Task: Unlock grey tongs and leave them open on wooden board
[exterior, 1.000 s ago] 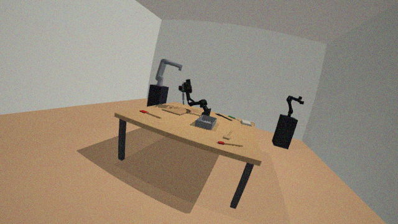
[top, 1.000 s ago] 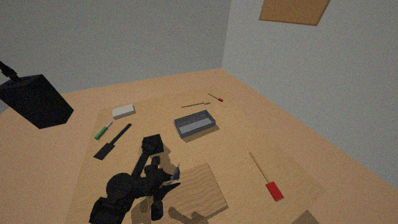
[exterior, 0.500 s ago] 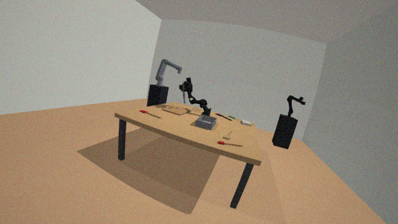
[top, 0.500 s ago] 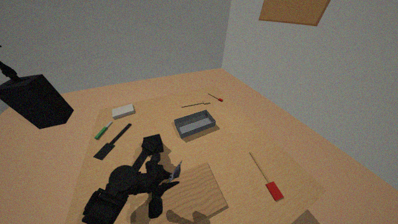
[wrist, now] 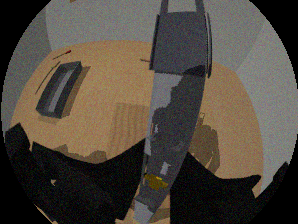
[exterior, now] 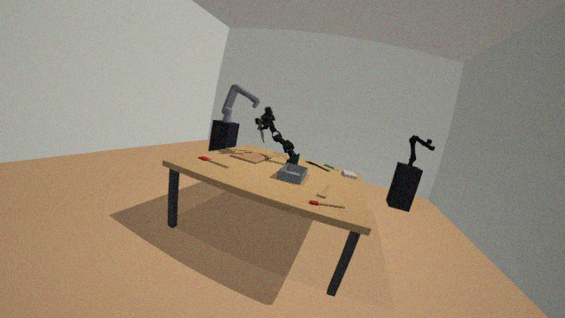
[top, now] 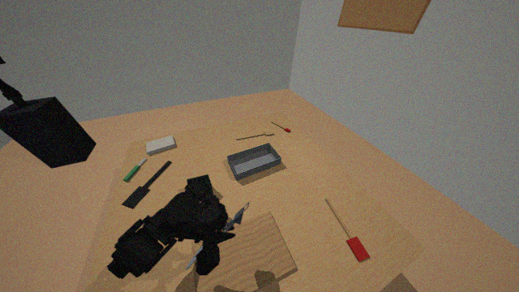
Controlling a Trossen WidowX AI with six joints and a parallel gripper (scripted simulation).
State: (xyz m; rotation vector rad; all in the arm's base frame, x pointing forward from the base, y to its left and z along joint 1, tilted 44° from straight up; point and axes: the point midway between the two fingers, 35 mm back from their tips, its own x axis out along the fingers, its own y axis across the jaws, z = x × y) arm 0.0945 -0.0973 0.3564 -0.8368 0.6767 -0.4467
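The yellow lock slider is 3 cm behind my gripper tip, 1 cm to the left of it and 2 cm above it. From my gripper tip the other things lie so: wooden board: 1 cm ahead, 1 cm to the right, 24 cm below; grey roasting tin: 23 cm ahead, 44 cm to the left, 22 cm below; red-handled tool: 47 cm ahead, 11 cm to the right, 24 cm below.
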